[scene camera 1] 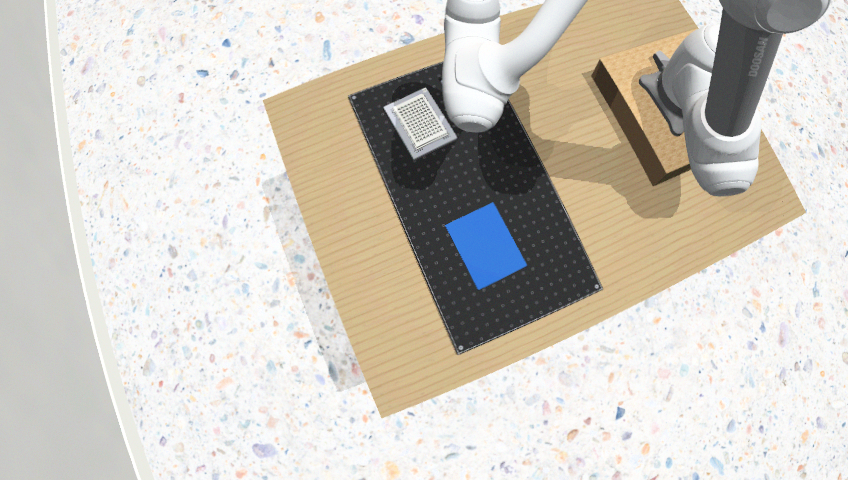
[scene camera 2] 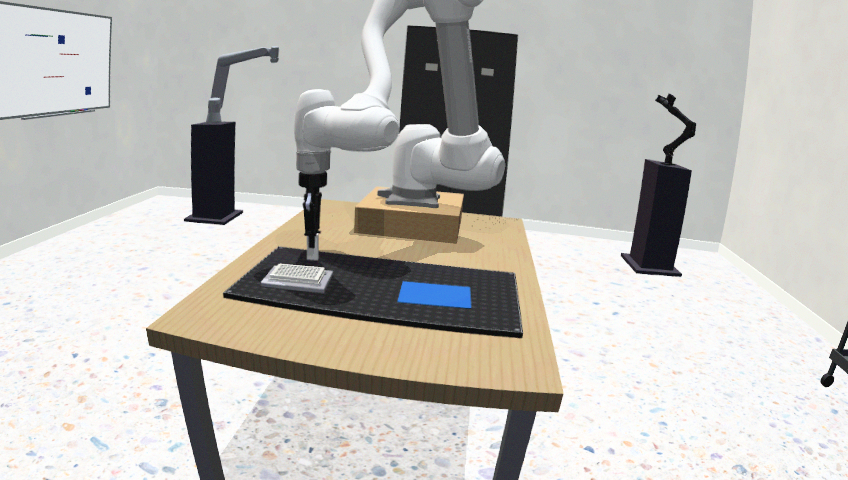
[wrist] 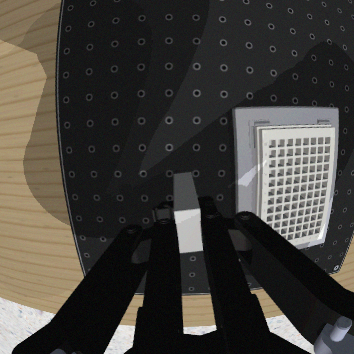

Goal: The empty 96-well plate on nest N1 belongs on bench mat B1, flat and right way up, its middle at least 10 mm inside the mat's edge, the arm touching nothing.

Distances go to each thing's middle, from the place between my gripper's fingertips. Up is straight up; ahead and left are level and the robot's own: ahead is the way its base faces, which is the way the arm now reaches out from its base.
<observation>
The pale grey nest N1 (scene camera 1: 394, 120) lies 110 mm ahead of my hand, 10 mm to the right of it and 20 mm below it. Also, from my hand: white 96-well plate (scene camera 1: 423, 127): 110 mm ahead, 10 mm to the right; blue bench mat B1 (scene camera 1: 482, 239): 110 mm ahead, 330 mm to the left, 20 mm below.
</observation>
